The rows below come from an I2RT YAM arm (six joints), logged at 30 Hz.
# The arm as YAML. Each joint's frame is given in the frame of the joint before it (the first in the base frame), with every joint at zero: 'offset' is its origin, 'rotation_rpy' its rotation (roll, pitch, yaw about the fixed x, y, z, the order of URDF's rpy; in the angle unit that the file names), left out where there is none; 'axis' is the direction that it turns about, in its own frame. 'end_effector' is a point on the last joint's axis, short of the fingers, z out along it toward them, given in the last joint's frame.
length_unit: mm
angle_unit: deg
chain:
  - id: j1
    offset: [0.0, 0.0, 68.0]
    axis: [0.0, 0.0, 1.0]
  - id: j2
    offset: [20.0, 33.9, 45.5]
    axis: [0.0, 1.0, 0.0]
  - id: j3
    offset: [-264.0, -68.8, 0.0]
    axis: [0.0, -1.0, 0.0]
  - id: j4
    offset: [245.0, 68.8, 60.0]
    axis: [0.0, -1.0, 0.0]
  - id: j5
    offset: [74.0, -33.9, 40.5]
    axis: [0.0, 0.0, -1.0]
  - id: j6
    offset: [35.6, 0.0, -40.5]
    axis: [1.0, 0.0, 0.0]
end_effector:
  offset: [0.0, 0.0, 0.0]
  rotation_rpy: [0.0, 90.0, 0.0]
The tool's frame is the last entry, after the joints.
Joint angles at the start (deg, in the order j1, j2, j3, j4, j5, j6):
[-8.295 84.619 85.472 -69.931 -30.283 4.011]
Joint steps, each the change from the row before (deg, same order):
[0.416 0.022 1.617 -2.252 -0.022 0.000]
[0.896 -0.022 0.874 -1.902 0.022 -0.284]
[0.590 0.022 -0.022 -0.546 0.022 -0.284]
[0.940 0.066 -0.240 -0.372 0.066 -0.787]
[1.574 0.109 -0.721 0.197 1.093 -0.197]
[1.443 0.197 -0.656 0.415 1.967 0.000]
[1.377 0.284 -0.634 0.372 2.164 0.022]
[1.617 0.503 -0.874 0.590 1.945 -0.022]
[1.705 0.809 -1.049 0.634 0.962 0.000]
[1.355 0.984 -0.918 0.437 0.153 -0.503]
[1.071 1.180 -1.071 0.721 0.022 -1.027]
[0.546 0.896 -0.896 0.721 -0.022 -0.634]
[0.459 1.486 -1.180 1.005 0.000 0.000]
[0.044 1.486 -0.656 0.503 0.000 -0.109]
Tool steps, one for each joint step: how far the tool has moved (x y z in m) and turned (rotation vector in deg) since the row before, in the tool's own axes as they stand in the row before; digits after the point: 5 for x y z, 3 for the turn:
[0.00092 0.00522 -0.00506 -0.114 0.774 -0.005]
[0.00238 0.00555 -0.00139 -0.193 1.310 -0.505]
[0.00132 0.00223 0.00153 -0.120 0.800 -0.468]
[0.00148 0.00304 0.00335 -0.174 1.046 -1.217]
[0.00151 0.00386 0.00681 0.672 1.263 -1.187]
[0.00064 0.00287 0.00662 1.585 0.969 -1.010]
[0.00043 0.00257 0.00668 1.814 0.993 -0.923]
[0.00012 0.00313 0.00904 1.557 1.285 -1.122]
[-0.00017 0.00361 0.01130 0.596 1.738 -1.052]
[-0.00057 0.00268 0.01095 -0.095 1.856 -1.176]
[-0.00129 0.00095 0.01202 -0.157 1.815 -1.428]
[-0.00117 -0.00061 0.00897 -0.112 1.195 -0.732]
[-0.00216 -0.00261 0.01281 -0.067 1.710 0.200]
[-0.00246 -0.00372 0.00988 0.000 1.537 0.462]

